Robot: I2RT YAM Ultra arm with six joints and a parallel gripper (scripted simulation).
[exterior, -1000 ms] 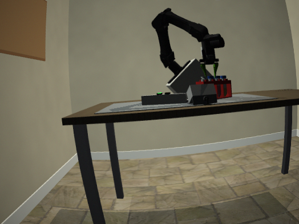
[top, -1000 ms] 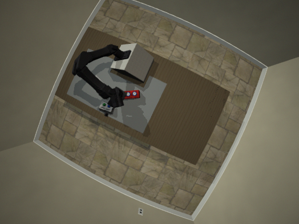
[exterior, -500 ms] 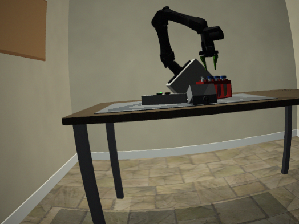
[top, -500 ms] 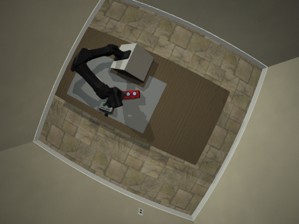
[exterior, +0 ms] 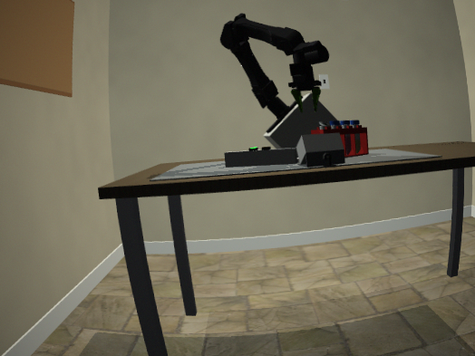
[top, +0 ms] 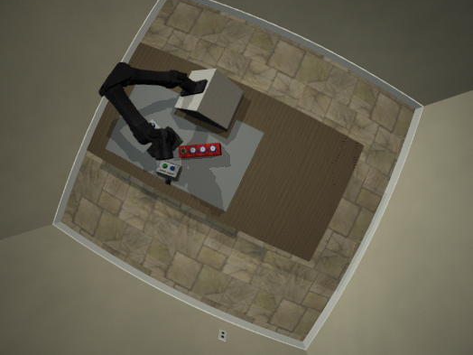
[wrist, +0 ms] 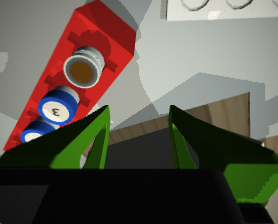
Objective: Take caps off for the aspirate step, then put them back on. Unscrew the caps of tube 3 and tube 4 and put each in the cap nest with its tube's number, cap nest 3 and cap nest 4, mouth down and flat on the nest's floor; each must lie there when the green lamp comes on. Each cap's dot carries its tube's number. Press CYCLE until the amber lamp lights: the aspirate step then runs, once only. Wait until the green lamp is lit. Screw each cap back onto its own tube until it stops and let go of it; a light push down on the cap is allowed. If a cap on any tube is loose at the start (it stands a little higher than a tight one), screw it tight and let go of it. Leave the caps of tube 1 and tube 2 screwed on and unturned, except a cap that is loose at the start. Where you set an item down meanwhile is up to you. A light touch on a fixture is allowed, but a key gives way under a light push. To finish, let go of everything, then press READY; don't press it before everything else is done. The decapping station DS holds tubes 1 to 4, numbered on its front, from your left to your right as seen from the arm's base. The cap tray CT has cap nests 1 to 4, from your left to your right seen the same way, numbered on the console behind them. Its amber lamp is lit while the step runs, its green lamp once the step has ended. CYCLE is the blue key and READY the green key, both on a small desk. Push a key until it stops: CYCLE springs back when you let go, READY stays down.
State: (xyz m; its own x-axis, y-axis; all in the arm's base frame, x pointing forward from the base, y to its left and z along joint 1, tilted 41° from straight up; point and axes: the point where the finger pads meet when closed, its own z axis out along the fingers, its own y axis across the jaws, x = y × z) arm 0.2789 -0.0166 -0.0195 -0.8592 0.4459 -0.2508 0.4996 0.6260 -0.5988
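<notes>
My gripper is now 23 cm to the left of the cap 4, 15 cm above it and 5 cm past it. From my hand the other things lie so: blue key (15 cm ahead, 10 cm below, 1 cm to the right); then cap 3 (8 cm to the left, 5 cm below, 2 cm ahead); then cap 2 (13 cm to the left, 5 cm below).
</notes>
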